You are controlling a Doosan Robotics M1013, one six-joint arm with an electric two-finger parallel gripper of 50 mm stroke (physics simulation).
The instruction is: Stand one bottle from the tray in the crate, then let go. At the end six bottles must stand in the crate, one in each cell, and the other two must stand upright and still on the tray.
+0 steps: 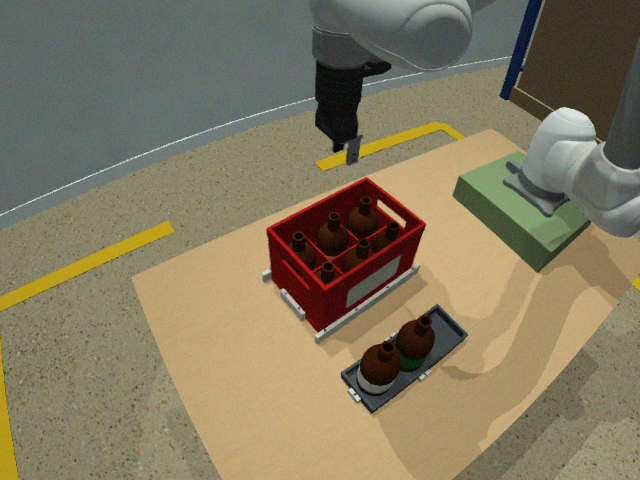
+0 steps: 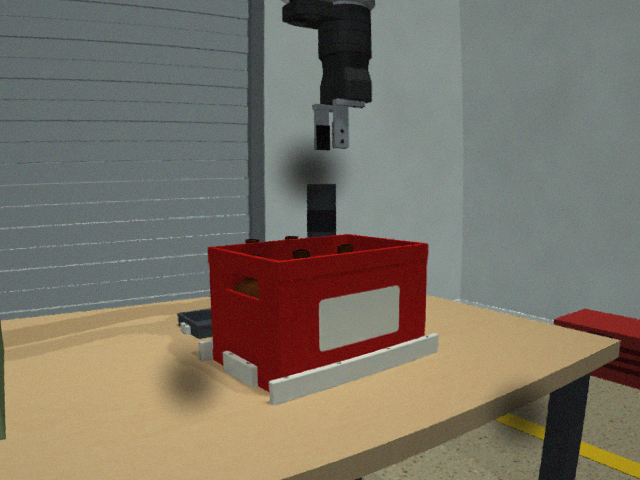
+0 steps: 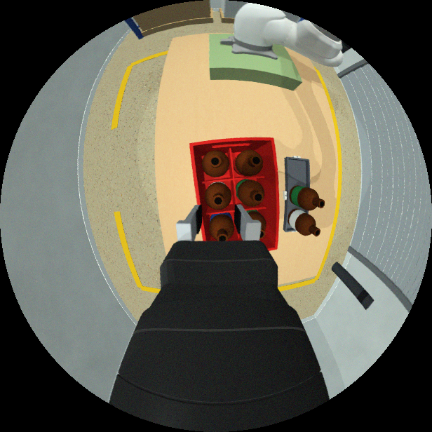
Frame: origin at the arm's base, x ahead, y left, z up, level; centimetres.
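Where they show: gripper, fingertip midpoint: [image 1: 344,156] [image 2: 331,149]; arm's base, link origin: [image 1: 537,190].
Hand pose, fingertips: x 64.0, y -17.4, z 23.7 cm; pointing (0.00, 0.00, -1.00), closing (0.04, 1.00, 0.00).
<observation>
Things, the pixels of their top centre, and the offset from my fingertips. "spot": a spot on its surface instead. Level surfaces: height alone.
- red crate, top centre: [image 2: 319,245] [image 1: 348,225] dx +1.2, dy +4.7, dz -13.8 cm
- far row, surface spot: [image 1: 332,238] spot: dx +2.9, dy +1.9, dz -19.3 cm
- dark tray, top centre: [image 2: 253,308] [image 1: 409,353] dx +2.7, dy +29.6, dz -28.8 cm
- white-labelled bottle, top centre: [image 1: 387,347] dx +11.5, dy +29.5, dz -15.4 cm
- green-labelled bottle, top centre: [image 1: 425,320] dx +2.7, dy +29.5, dz -15.4 cm
- table, surface height: dz -31.4 cm
The red crate [image 1: 338,304] [image 2: 242,325] [image 3: 275,200] stands on the table with brown bottles upright, one in each cell. One of them is the middle bottle of the far row [image 1: 332,238] [image 3: 218,192]. The dark tray [image 1: 445,335] [image 2: 199,321] [image 3: 297,170] lies beside the crate. On it stand a white-labelled bottle [image 1: 379,366] [image 3: 303,221] and a green-labelled bottle [image 1: 415,341] [image 3: 307,198], both upright. My gripper [image 1: 345,153] [image 2: 331,144] [image 3: 217,213] is open and empty, high above the crate. The crate walls hide the lower parts of its bottles.
White strips [image 1: 367,304] [image 2: 356,367] are fixed along the crate's foot. Small white clips hold the tray's edges. The green block [image 1: 516,222] [image 3: 250,72] under the robot base stands on the table [image 1: 206,335] beyond the crate.
</observation>
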